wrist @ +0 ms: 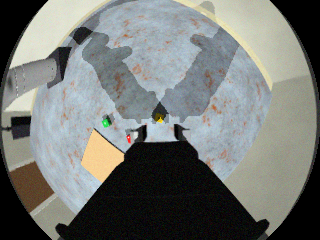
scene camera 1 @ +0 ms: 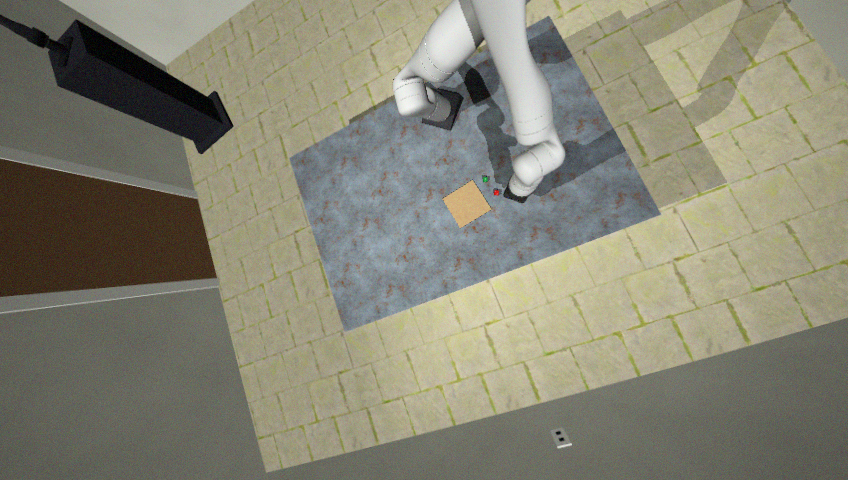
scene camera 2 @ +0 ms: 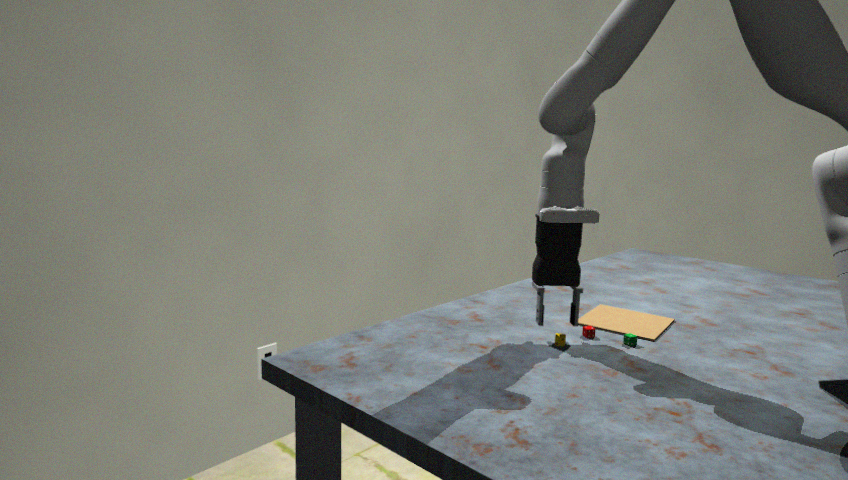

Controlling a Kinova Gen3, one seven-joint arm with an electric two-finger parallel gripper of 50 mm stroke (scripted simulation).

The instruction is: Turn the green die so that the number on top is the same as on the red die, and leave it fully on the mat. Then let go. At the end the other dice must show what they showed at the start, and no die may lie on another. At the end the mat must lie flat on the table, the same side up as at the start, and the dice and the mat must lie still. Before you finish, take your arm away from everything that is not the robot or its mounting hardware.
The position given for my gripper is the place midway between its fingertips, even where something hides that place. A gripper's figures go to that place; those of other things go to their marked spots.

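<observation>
There's a tan mat [wrist: 100, 157] that's 0.28 m from the lens, and my gripper [wrist: 160, 130] is 0.18 m from the lens.
</observation>
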